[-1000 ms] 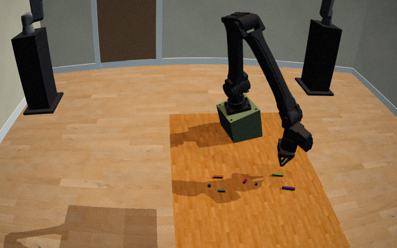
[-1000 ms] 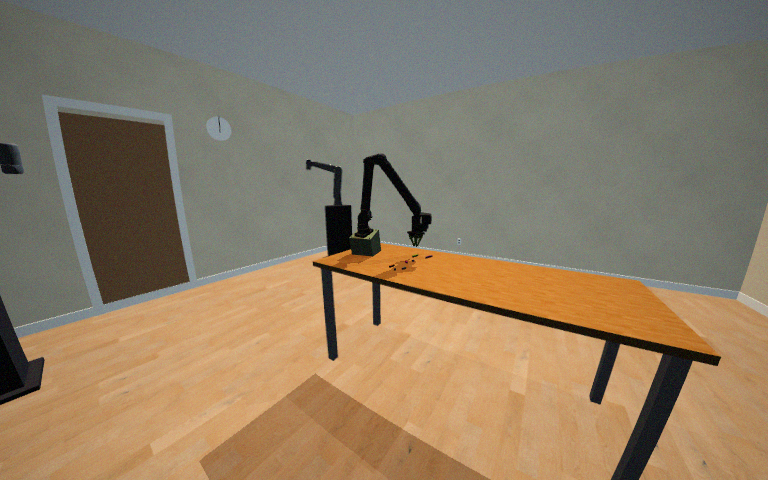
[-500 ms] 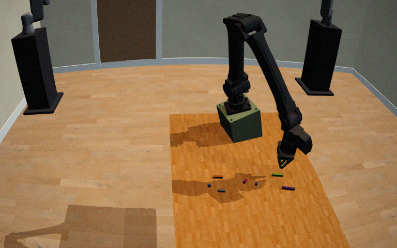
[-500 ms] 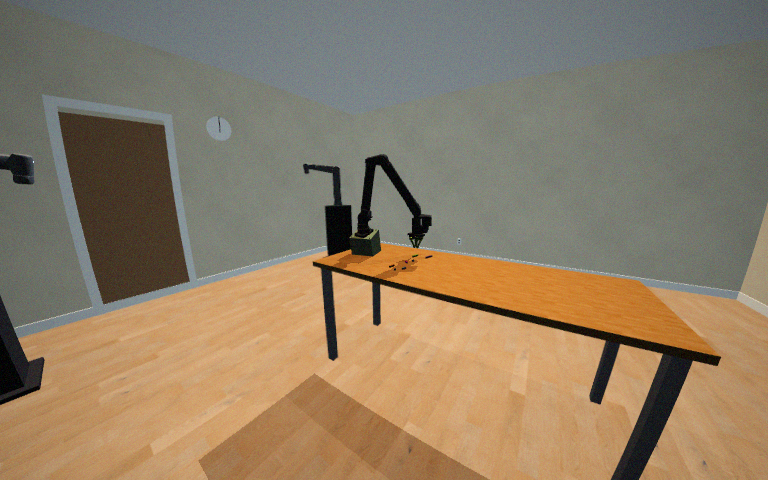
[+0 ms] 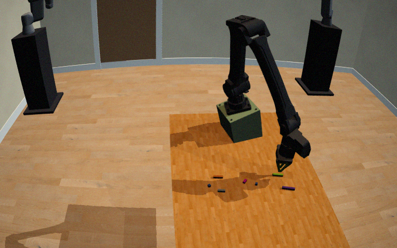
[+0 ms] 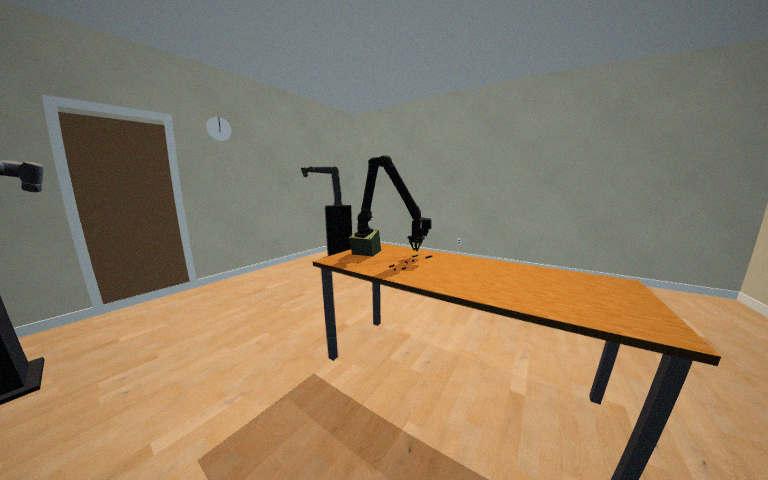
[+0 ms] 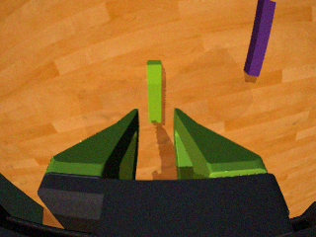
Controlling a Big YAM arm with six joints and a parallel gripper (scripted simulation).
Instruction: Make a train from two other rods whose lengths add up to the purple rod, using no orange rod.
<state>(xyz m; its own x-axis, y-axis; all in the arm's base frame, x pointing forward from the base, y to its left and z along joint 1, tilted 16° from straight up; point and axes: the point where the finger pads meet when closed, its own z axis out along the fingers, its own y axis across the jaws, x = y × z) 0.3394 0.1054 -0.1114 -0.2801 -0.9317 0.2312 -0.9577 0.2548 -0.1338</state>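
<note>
Right now my hand is 4 cm above the lime rod. Also, from my hand: orange rod 27 cm to the right, 4 cm below, 3 cm behind; then purple rod 9 cm ahead, 4 cm below, 3 cm to the left; then magenta rod 16 cm to the right, 4 cm below, 1 cm ahead.
</note>
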